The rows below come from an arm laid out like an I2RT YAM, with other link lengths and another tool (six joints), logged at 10 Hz.
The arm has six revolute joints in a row. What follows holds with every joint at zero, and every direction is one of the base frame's. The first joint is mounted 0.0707 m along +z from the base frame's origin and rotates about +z. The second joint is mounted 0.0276 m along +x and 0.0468 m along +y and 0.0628 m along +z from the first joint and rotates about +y. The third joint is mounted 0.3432 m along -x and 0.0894 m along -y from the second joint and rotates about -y. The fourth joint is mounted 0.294 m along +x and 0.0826 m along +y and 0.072 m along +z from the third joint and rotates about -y. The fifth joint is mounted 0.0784 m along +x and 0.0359 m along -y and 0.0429 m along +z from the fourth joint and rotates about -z. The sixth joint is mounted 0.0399 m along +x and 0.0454 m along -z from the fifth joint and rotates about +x. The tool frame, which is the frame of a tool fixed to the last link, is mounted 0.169 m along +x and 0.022 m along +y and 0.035 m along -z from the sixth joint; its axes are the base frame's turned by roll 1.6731, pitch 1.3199 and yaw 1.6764 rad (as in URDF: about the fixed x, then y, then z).
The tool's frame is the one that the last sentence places.
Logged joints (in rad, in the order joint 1, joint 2, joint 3, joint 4, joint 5, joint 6), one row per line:
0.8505, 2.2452, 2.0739, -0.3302, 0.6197, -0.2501
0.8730, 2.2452, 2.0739, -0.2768, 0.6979, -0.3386
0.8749, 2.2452, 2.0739, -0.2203, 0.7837, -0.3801
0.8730, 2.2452, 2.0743, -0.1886, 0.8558, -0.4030
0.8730, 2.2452, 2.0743, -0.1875, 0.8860, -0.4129
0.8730, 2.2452, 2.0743, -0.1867, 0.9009, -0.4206
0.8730, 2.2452, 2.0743, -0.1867, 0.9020, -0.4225
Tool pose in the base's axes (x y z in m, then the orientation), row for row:
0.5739, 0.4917, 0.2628, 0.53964, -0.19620, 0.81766, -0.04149
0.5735, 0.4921, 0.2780, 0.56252, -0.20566, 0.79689, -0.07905
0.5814, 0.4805, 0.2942, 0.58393, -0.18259, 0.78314, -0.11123
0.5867, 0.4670, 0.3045, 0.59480, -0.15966, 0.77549, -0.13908
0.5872, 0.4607, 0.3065, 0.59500, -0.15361, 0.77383, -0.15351
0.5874, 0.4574, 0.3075, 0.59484, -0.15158, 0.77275, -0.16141
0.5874, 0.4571, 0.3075, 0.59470, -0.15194, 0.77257, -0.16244
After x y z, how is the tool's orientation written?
As a quaternion, w x y z.
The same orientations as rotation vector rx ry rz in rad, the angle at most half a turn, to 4 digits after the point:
-0.4665, 1.9440, -0.0986
-0.4842, 1.8763, -0.1861
-0.4261, 1.8276, -0.2596
-0.3709, 1.8016, -0.3231
-0.3568, 1.7976, -0.3566
-0.3521, 1.7952, -0.3750
-0.3530, 1.7949, -0.3774

